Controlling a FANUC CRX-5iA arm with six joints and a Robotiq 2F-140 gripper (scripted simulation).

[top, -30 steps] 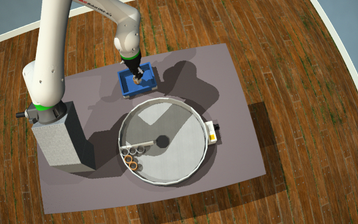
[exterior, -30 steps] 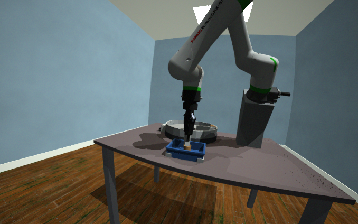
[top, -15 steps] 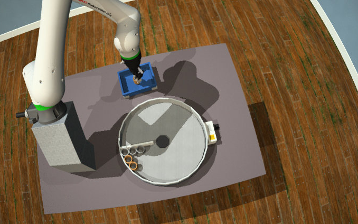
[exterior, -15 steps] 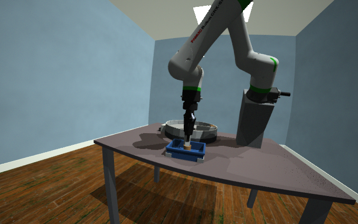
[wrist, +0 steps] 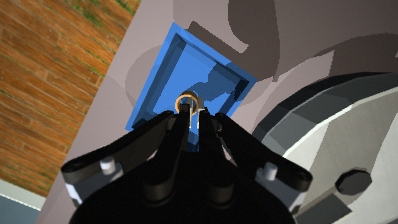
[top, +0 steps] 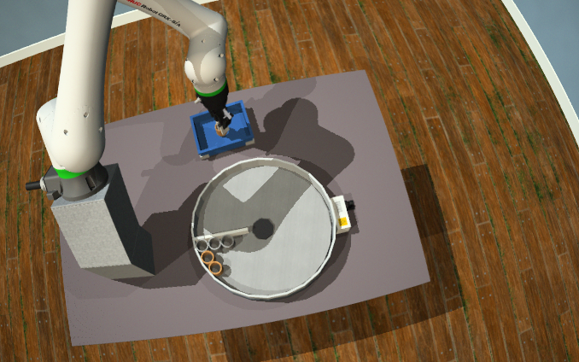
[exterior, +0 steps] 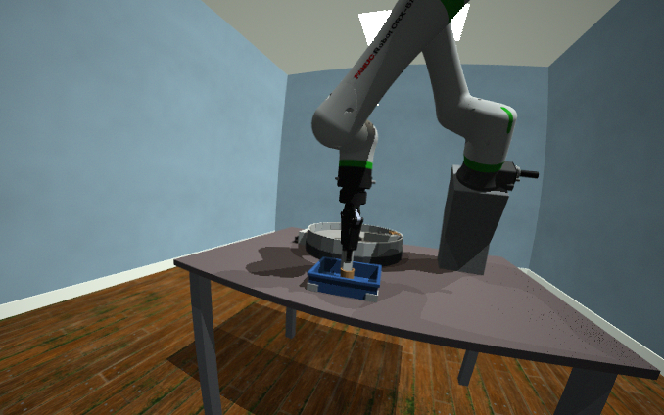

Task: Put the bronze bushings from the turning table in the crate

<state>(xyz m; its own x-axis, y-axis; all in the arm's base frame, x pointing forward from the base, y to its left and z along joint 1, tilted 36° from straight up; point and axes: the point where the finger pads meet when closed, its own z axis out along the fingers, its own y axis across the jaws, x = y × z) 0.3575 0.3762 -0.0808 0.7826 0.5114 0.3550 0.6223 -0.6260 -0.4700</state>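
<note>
Now: hand 10 mm past the blue crate, 10 mm to the right of it and 50 mm above it. Round my hand: round turning table 90 mm ahead, 350 mm to the right, 20 mm below.
</note>
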